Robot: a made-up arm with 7 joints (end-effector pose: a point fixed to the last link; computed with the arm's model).
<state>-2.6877 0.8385 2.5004 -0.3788 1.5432 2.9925 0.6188</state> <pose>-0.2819 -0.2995 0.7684 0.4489 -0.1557 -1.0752</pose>
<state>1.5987 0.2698 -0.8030 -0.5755 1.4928 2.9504 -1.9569</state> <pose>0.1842 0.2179 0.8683 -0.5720 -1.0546 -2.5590</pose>
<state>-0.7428 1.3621 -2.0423 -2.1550 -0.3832 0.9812 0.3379</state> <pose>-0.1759 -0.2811 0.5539 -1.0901 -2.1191 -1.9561</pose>
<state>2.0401 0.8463 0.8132 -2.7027 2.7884 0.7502 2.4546</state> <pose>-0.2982 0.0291 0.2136 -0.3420 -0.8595 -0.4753</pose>
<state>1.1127 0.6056 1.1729 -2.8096 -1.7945 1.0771 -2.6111</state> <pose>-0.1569 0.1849 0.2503 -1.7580 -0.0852 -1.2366</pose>
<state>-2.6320 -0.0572 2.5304 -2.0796 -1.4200 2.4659 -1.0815</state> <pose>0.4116 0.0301 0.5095 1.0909 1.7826 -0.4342</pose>
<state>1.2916 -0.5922 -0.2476 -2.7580 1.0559 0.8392 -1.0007</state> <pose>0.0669 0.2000 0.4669 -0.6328 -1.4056 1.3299</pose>
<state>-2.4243 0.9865 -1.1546 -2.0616 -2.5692 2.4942 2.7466</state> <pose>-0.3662 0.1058 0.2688 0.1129 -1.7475 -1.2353</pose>
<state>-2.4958 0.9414 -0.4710 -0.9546 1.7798 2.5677 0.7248</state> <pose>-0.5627 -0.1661 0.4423 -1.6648 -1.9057 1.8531</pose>
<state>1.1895 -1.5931 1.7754 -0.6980 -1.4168 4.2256 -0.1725</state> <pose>-0.3101 -0.3804 0.2694 2.6639 0.7914 -0.4029</pose>
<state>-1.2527 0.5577 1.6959 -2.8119 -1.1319 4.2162 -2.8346</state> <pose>0.2020 0.0580 0.4840 -0.9023 1.2609 1.3794</pose>
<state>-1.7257 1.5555 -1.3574 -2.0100 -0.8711 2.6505 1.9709</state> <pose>-0.4207 -0.1822 0.2113 -0.2467 -1.4540 -1.1874</pose>
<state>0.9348 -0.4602 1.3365 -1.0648 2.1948 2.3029 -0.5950</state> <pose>-0.3282 0.1308 0.8230 -0.1464 -1.1806 0.8368</pose>
